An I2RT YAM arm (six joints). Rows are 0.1 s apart.
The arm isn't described. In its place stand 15 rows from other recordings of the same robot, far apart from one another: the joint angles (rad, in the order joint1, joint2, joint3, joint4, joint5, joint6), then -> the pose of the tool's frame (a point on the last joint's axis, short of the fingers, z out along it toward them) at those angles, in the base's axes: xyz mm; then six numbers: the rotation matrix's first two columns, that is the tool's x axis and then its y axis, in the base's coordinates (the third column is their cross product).
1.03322 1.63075 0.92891 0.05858 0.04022 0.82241 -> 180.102 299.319 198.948 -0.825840 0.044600 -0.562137 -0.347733 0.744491 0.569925
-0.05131 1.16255 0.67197 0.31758 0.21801 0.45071 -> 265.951 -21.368 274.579 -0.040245 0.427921 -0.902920 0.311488 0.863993 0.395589
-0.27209 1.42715 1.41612 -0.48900 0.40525 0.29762 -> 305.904 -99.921 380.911 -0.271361 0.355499 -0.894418 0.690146 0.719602 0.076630
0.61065 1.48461 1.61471 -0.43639 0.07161 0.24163 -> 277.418 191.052 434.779 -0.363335 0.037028 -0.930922 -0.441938 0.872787 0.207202
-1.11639 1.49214 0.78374 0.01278 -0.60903 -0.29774 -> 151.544 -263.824 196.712 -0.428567 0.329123 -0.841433 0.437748 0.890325 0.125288
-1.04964 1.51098 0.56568 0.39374 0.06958 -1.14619 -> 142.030 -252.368 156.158 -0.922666 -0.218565 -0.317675 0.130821 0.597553 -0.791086
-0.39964 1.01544 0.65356 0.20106 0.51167 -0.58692 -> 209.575 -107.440 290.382 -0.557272 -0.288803 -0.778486 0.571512 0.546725 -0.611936
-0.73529 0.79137 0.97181 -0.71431 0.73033 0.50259 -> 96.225 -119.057 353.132 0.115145 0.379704 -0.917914 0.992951 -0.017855 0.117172
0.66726 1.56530 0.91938 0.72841 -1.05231 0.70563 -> 249.228 235.707 285.488 -0.590577 -0.056127 -0.805027 -0.793003 -0.144506 0.591831
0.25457 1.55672 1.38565 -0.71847 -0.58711 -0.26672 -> 317.485 102.993 314.387 -0.580920 -0.377905 -0.720916 -0.726067 0.640918 0.249101
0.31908 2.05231 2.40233 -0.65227 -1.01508 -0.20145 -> 408.690 166.870 460.241 -0.089731 -0.140813 -0.985961 -0.973201 0.222845 0.056743
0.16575 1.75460 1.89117 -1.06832 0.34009 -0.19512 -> 363.883 48.832 379.516 -0.784530 -0.316559 -0.533201 -0.113580 0.918687 -0.378304
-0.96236 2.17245 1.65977 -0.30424 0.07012 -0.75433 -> 276.495 -401.288 183.414 -0.882967 0.072420 -0.463816 0.331098 0.796487 -0.505948
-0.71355 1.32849 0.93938 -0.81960 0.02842 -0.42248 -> 184.508 -161.071 229.880 -0.916238 0.251096 -0.312185 0.313777 0.934249 -0.169478
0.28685 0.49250 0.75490 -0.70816 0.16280 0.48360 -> 104.154 24.708 312.777 -0.430702 0.351317 -0.831308 0.069285 0.931275 0.357667
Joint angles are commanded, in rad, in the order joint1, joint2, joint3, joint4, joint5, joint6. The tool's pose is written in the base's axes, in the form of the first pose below.
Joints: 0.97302 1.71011 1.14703 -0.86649 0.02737 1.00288
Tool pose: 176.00 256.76 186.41 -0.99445 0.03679 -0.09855 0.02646 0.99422 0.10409
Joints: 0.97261 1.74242 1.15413 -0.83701 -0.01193 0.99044
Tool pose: 178.78 263.09 179.14 -0.99734 0.02139 -0.06963 0.01235 0.99173 0.12772
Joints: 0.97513 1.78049 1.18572 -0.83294 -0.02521 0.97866
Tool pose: 182.80 271.29 175.67 -0.99825 0.00563 -0.05889 -0.00221 0.99121 0.13225
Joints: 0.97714 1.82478 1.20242 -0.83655 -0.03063 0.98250
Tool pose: 185.16 276.31 166.06 -0.99931 0.00566 -0.03664 0.00160 0.99396 0.10977
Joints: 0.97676 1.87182 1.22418 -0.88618 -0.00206 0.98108
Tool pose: 186.83 276.75 156.15 -0.99981 0.00458 -0.01885 0.00398 0.99948 0.03187
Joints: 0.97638 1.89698 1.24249 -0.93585 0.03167 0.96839
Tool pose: 187.62 275.54 152.48 -0.99985 -0.00855 -0.01501 -0.00804 0.99939 -0.03404
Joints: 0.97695 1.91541 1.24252 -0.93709 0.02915 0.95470
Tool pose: 187.69 276.14 146.70 -0.99974 -0.02285 -0.00113 -0.02276 0.99855 -0.04880
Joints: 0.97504 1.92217 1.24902 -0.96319 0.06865 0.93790
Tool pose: 188.69 273.98 146.26 -0.99906 -0.04014 -0.01645 -0.03844 0.99490 -0.09330
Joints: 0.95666 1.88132 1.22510 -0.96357 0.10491 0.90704
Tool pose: 190.92 264.31 153.66 -0.99713 -0.05479 -0.05221 -0.04920 0.99346 -0.10301
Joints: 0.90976 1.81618 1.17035 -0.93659 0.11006 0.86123
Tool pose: 196.25 245.96 160.68 -0.99577 -0.05206 -0.07575 -0.04594 0.99571 -0.08037
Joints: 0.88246 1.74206 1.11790 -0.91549 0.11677 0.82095
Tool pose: 195.22 230.81 169.84 -0.99236 -0.06233 -0.10644 -0.05654 0.99680 -0.05657
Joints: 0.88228 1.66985 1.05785 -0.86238 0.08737 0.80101
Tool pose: 187.71 223.23 175.61 -0.98870 -0.07577 -0.12937 -0.07753 0.99695 0.00868
